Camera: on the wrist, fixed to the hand. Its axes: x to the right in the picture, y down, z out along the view.
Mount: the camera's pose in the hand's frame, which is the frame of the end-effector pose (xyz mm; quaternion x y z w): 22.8 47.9 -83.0 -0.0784 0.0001 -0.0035 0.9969
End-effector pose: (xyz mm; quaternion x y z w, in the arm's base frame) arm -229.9 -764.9 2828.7 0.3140 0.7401 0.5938 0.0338
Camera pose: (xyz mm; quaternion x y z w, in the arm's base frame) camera -262.9 -819.9 2903.5 0.3077 0.6923 0.6499 0.0603
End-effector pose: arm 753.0 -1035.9 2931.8 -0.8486 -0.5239 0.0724 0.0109
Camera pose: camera 816.7 -1032.4 3006.8 0.8450 0.5309 -0.0310 0.0554
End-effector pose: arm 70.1 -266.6 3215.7 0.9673 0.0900 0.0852 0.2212
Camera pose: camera 81.7 -270.0 3313.5 0.9467 0.0865 0.0913 0.2967
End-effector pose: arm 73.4 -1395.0 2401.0 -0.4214 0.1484 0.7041 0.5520
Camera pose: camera 65.0 -1452.7 2321.6 -0.4640 0.0913 0.7116 0.5197
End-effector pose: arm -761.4 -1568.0 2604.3 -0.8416 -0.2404 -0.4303 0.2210
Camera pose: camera -772.5 -1648.8 2659.5 -0.8554 -0.2088 -0.4487 0.1528
